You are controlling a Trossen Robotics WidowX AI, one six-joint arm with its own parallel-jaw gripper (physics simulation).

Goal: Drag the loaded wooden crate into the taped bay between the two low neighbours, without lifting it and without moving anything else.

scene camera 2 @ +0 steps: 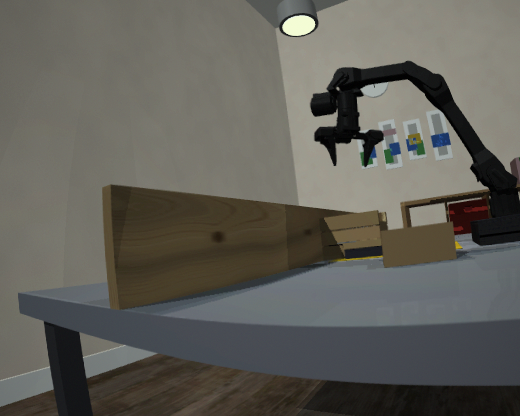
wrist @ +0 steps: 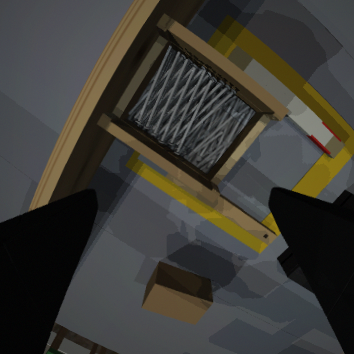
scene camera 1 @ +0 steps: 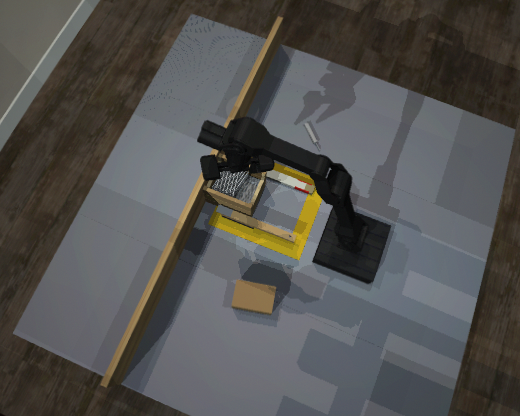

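Seen in the pictures: gripper, fingertip midpoint: [scene camera 2: 350, 166] [wrist: 185, 197] [scene camera 1: 234, 174]; arm's base, origin of the base link: [scene camera 2: 507, 215] [scene camera 1: 349, 240].
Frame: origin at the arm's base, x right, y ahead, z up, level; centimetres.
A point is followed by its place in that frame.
The wooden crate [scene camera 1: 246, 206] @(x -3.4, y 33.3, z 5.6 cm) [scene camera 2: 355, 234] @(x -3.4, y 38.3, z 0.3 cm) [wrist: 227, 70] @(x 8.9, y 39.4, z 5.7 cm), loaded with grey nails [scene camera 1: 231, 183] @(x 3.1, y 41.0, z 1.9 cm) [wrist: 192, 105] @(x 4.2, y 40.2, z 0.0 cm), stands close to the long board at the board end of the yellow taped bay [scene camera 1: 307, 212] @(x 5.7, y 15.4, z -5.5 cm) [wrist: 317, 176] @(x 8.1, y 15.0, z -5.5 cm). The two low neighbours lie along the bay's sides: a plain wooden bar [scene camera 1: 272, 230] @(x -5.5, y 23.6, z -1.3 cm) [wrist: 245, 216] @(x -4.5, y 23.2, z -1.3 cm) and a white bar with red marks [scene camera 1: 286, 182] @(x 12.4, y 25.4, z -4.1 cm) [wrist: 311, 122] @(x 13.6, y 23.6, z -4.1 cm). The crate hides their board-side ends in the wrist view. My gripper [scene camera 1: 235, 168] @(x 0.1, y 38.1, z 18.5 cm) [scene camera 2: 350, 165] @(x 0.1, y 38.1, z 18.5 cm) [wrist: 185, 197] @(x 0.1, y 38.1, z 18.5 cm) is open and empty, pointing down high above the crate, touching nothing.
A long upright wooden board [scene camera 1: 165, 257] @(x -27.1, y 48.4, z 8.4 cm) [scene camera 2: 200, 240] @(x -50.1, y 48.0, z 1.7 cm) [wrist: 87, 95] @(x -0.7, y 48.8, z 8.4 cm) runs past the crate. A brown box [scene camera 1: 254, 296] @(x -26.9, y 21.2, z 0.4 cm) [scene camera 2: 419, 245] @(x -30.8, y 20.5, z -2.7 cm) [wrist: 175, 302] @(x -26.2, y 21.9, z 0.4 cm) stands outside the bay, beyond the wooden bar. A small grey tool [scene camera 1: 311, 133] @(x 33.0, y 23.7, z -4.4 cm) lies on the other side. The arm's black base [scene camera 1: 367, 262] @(x -4.5, y -7.2, z 0.1 cm) [scene camera 2: 492, 232] @(x -9.2, y 5.5, z -3.1 cm) stands opposite the board.
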